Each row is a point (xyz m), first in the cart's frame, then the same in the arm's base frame.
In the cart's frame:
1: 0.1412 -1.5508 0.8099
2: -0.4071 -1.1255 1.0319
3: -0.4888 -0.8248 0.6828
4: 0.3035 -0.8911 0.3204
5: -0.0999 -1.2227 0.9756
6: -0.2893 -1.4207 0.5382
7: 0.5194 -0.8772 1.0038
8: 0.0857 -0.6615 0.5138
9: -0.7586 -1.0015 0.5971
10: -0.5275 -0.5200 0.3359
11: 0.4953 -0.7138 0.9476
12: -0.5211 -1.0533 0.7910
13: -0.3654 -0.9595 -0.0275
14: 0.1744 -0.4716 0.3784
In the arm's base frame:
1: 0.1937 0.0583 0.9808
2: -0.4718 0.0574 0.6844
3: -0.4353 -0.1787 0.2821
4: 0.4242 -0.0559 0.1840
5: -0.1642 0.1516 0.7432
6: -0.0629 -0.3533 0.7787
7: 0.2649 0.6063 0.4073
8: 0.0943 0.0442 0.0473
9: -0.5801 -0.4424 0.4265
10: -0.3647 -0.3887 -0.1250
11: 0.2358 0.5948 0.2357
12: -0.4647 -0.1749 0.5352
13: 0.0494 -0.7128 0.1488
14: 0.1932 0.0384 -0.1817

